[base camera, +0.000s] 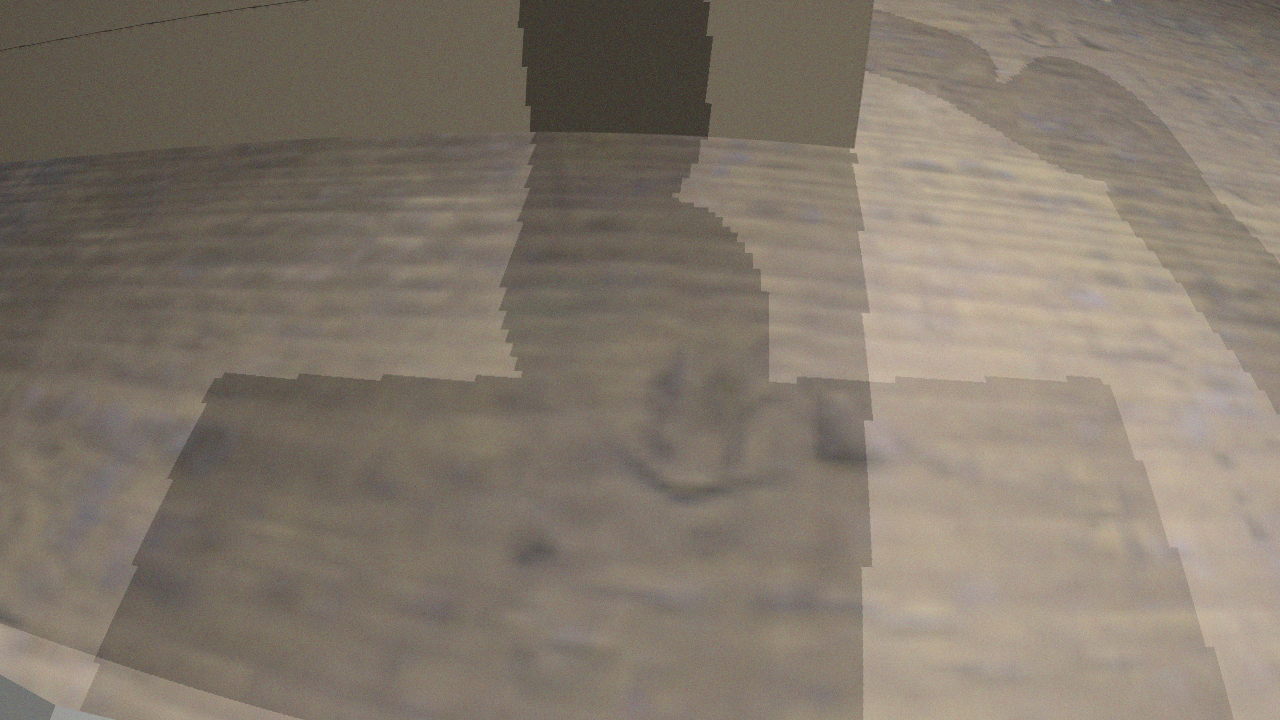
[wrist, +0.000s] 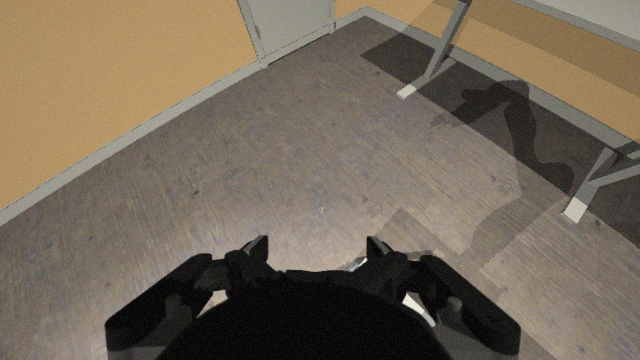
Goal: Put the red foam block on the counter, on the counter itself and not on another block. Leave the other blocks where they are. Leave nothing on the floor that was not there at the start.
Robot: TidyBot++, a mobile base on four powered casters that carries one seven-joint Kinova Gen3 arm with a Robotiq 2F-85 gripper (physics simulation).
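Note:
My gripper is open, with no thing between its fingertips, and it hangs above the wood floor in the wrist view. In the base camera view the lower front of a beige cabinet-like body, which looks like the counter's base, stands at the top left and middle; its top does not show. The red foam block does not show in either view, nor do the other blocks.
In the wrist view a table with a light top and grey legs stands at the right along the orange wall. A grey door is at the top. Baseboards edge the wood floor. Arm-shaped shadows fall under the table.

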